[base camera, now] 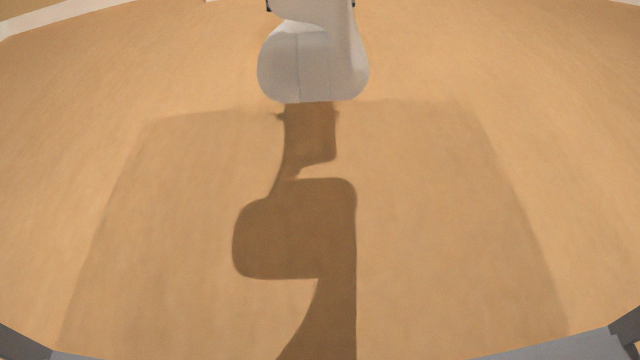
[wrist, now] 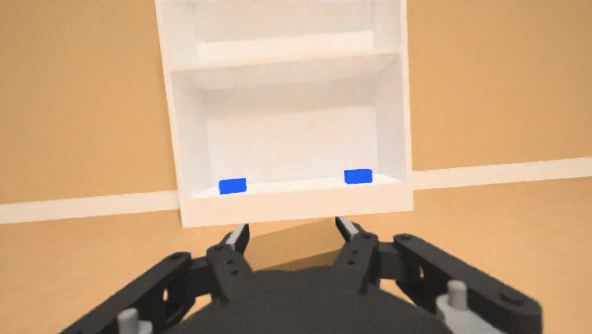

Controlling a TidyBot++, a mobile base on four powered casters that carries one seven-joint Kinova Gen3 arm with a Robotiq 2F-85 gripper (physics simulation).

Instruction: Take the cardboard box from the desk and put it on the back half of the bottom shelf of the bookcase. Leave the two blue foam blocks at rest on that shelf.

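Places are measured from the arm's base along level axes (x left, y back, z up), in centimetres.
Pixels of known places: gripper, between the fingertips: (wrist: 293,233).
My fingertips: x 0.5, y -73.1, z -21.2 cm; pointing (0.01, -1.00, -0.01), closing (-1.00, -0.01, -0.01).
Note:
Ahead of a thing's pixels: the offset from my fingertips to its top centre. Level surfaces: height alone.
The brown cardboard box {dx -0.6, dy +2.5, dz +1.0 cm} (wrist: 297,245) is between the fingers of my gripper (wrist: 293,233), which is shut on it, at the bottom middle of the wrist view. The box sits slightly askew between the fingertips. Ahead stands the white bookcase (wrist: 295,206). On its bottom shelf {dz -8.5 cm} (wrist: 295,187) lie two blue foam blocks, one block {dx +22.4, dy -70.0, dz -4.0 cm} (wrist: 233,186) at the left and one block {dx -24.3, dy -69.1, dz -4.0 cm} (wrist: 358,176) at the right, with a gap between them. The box shows in front of and lower in view than the shelf's front edge. The gripper's fingers do not show in the base camera view.
A middle shelf board (wrist: 285,59) spans the bookcase above the bottom compartment. Side walls bound the compartment. A white baseboard (wrist: 500,173) runs along the tan wall (wrist: 500,80) on both sides. In the base camera view, a white arm section (base camera: 313,65) hangs over the wooden floor {dz -18.5 cm} (base camera: 425,200).

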